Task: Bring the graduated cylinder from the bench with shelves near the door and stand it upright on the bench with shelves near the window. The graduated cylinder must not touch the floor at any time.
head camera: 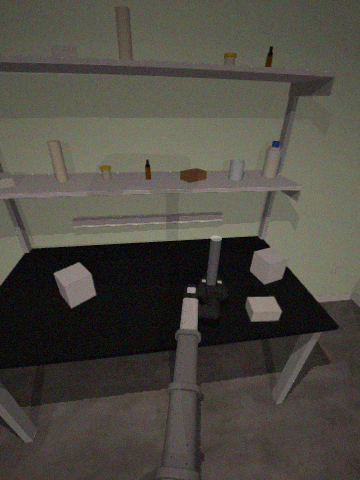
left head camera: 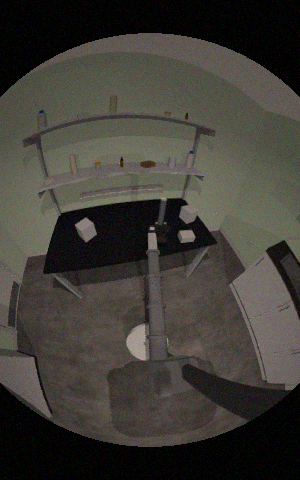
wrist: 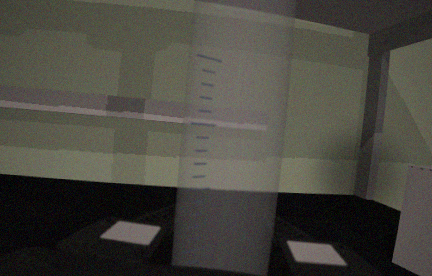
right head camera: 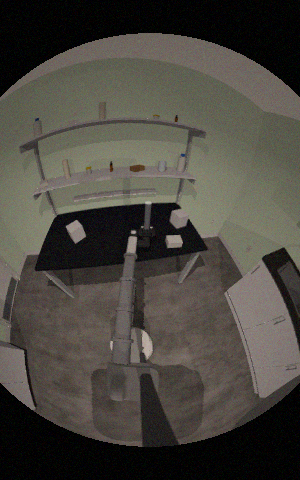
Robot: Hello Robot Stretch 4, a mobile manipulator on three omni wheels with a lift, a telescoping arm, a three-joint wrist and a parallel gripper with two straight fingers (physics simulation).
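Frame: origin at the robot's base, x ahead, y left, z up, level; millimetres.
Where they show: gripper, fingertip midpoint: (head camera: 210,274) (left head camera: 159,219) (wrist: 223,225) (right head camera: 146,223); robot's base, origin of the base link: (left head camera: 146,340) (right head camera: 132,344).
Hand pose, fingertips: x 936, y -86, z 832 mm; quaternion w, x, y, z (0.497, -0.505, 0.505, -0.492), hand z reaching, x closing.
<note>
Things, the pixels of their top centre, and the offset from my fingertips. Level surfaces: height alone.
- graduated cylinder, middle of its top: (head camera: 216,238) (right head camera: 148,202) (left head camera: 163,198) dx -39, dy +0, dz +224 mm
- black bench top, its level: dz -97 mm
- low white box, middle of its top: (head camera: 264,304) (right head camera: 174,238) (left head camera: 186,233) dx -121, dy -229, dz -39 mm
- lower shelf, its level: dz +360 mm
The graduated cylinder (head camera: 214,260) (left head camera: 162,212) (right head camera: 147,216) (wrist: 232,150) is tall, translucent grey with blue marks. It is upright at the right half of the black bench top (head camera: 130,280) (left head camera: 120,230) (right head camera: 107,232), under the shelves. My gripper (head camera: 212,284) (left head camera: 161,226) (right head camera: 146,230) (wrist: 223,225) is shut on its lower part, with one finger against each side in the wrist view. The gripper hides the base in the head view, so I cannot tell whether it touches the bench. Neither door nor window can be made out.
A white cube (head camera: 269,265) and a low white box (head camera: 263,309) are right of the gripper. Another white cube (head camera: 75,284) is at the left. The lower shelf (head camera: 125,186) and upper shelf (head camera: 175,69) hold bottles and jars. White cabinets (left head camera: 265,315) stand at the right.
</note>
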